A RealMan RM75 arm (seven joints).
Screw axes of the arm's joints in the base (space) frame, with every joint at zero. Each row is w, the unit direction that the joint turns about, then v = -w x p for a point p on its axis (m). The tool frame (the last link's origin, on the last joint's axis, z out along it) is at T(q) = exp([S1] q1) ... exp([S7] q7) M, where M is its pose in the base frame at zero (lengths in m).
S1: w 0 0 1 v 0.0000 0.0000 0.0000
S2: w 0 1 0 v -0.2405 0.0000 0.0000
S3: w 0 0 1 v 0.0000 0.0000 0.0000
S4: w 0 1 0 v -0.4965 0.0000 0.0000
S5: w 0 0 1 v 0.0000 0.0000 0.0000
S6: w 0 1 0 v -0.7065 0.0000 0.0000
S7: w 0 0 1 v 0.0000 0.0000 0.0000
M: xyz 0.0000 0.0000 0.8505 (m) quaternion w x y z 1 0 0 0
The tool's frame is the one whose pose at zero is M.
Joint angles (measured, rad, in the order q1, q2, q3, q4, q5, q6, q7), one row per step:
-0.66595 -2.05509 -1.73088 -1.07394 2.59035 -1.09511 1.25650
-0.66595 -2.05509 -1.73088 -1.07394 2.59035 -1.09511 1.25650
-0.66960 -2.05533 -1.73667 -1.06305 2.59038 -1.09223 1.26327
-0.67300 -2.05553 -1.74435 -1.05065 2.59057 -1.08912 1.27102
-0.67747 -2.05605 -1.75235 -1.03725 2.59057 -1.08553 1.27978
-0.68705 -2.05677 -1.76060 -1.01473 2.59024 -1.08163 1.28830
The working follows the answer.
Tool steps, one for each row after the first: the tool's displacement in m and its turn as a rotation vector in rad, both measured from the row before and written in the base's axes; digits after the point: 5 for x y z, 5 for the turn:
0.00000 0.00000 0.00000 0.00000 0.00000 0.00000
-0.00140 0.00064 -0.00027 -0.00126 0.00086 0.00163
-0.00199 0.00063 -0.00011 -0.00083 0.00059 0.00314
-0.00170 0.00075 -0.00033 -0.00135 0.00043 0.00205
-0.00182 0.00094 -0.00153 -0.00539 0.00092 0.00504

Tool pose at each row, in the base's axes (x y z in m, rotation vector in rad; rounded; the steps above come from the unrounded poses):
-0.20044 0.41036 -0.01625 -2.61396 -0.00883 0.54316
-0.20044 0.41036 -0.01625 -2.61396 -0.00883 0.54316
-0.20184 0.41100 -0.01653 -2.61516 -0.01034 0.54503
-0.20384 0.41163 -0.01663 -2.61622 -0.01404 0.54702
-0.20554 0.41239 -0.01696 -2.61767 -0.01622 0.54849
-0.20736 0.41333 -0.01849 -2.62329 -0.02108 0.55222

